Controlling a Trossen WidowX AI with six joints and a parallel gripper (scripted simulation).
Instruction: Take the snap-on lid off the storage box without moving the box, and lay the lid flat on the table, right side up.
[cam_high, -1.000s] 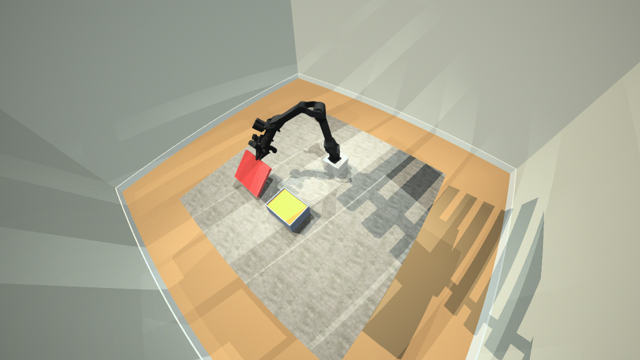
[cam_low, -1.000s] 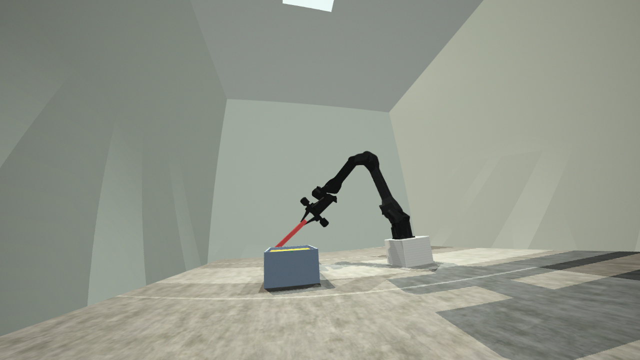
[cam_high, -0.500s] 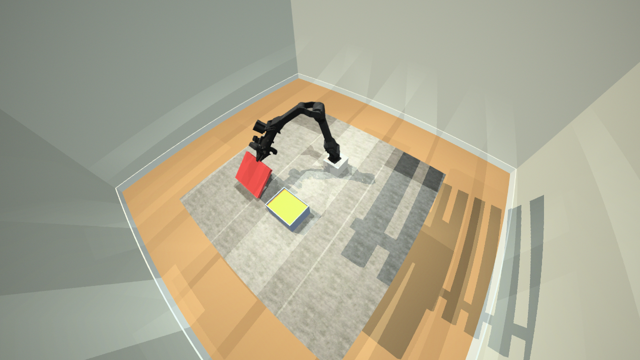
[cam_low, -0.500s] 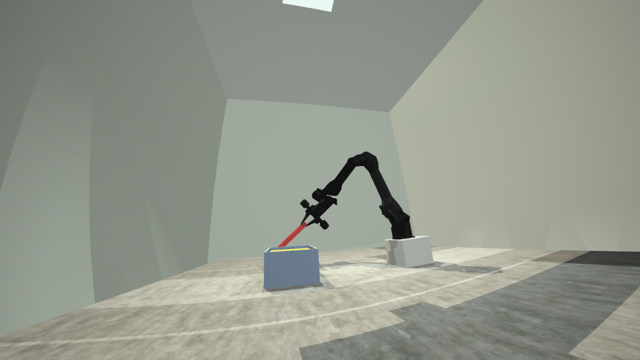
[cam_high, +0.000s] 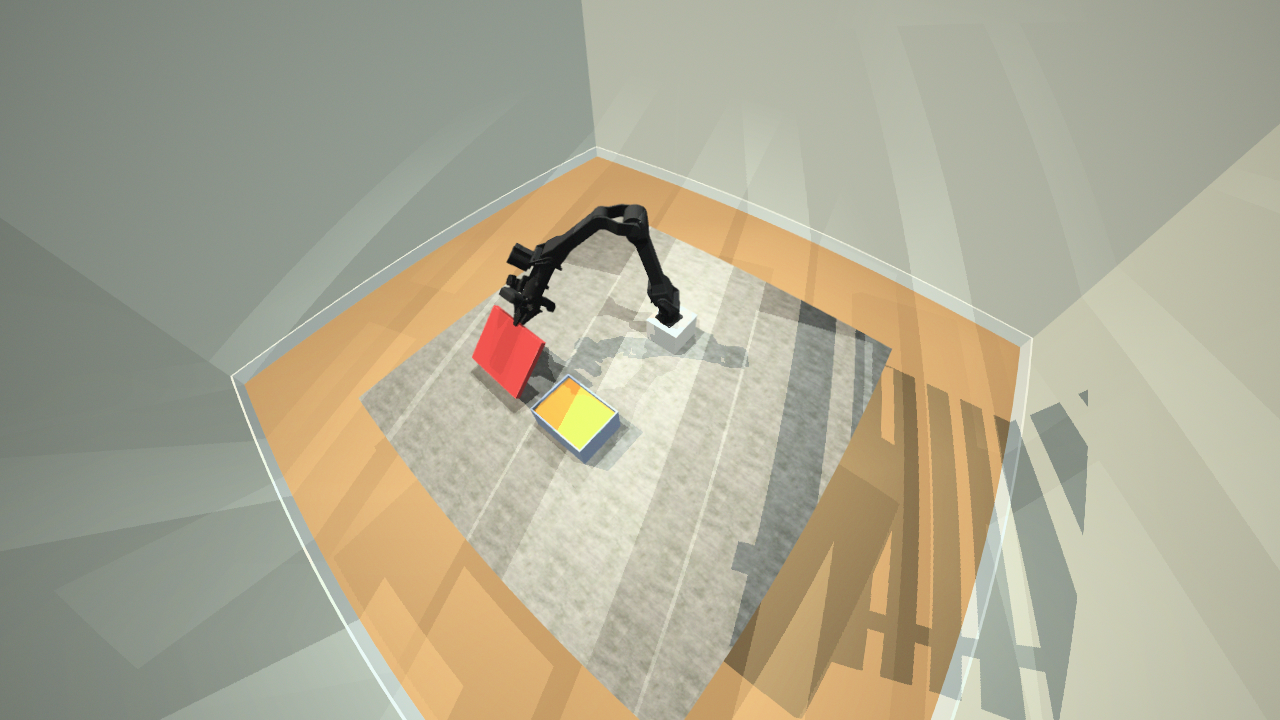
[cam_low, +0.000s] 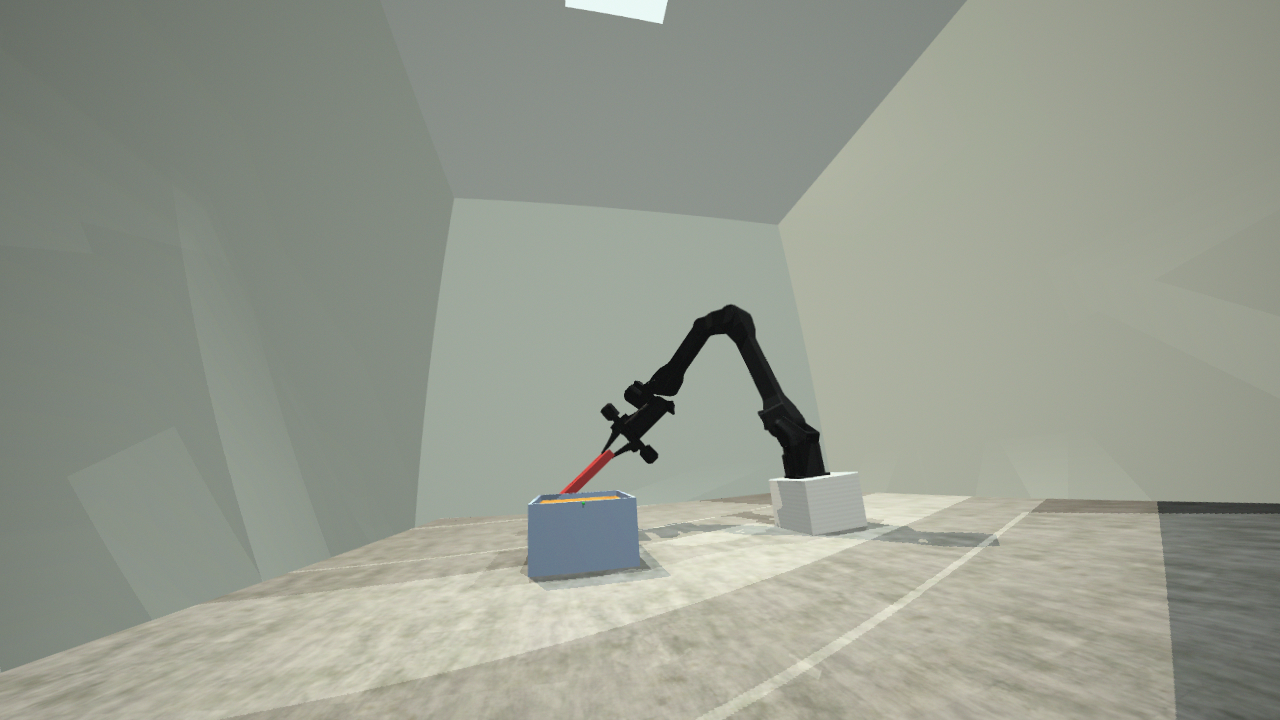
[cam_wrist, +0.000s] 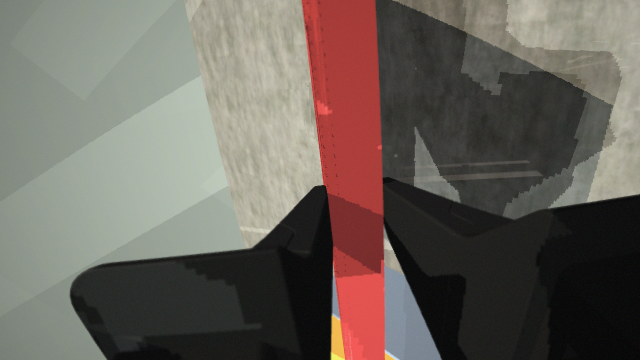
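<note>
Right now the red lid is 7 cm ahead of my gripper tip, 5 cm below it and 1 cm to the left of it. From my gripper tip the other things lie so: blue-grey storage box (30 cm to the left, 12 cm below, 3 cm ahead).
</note>
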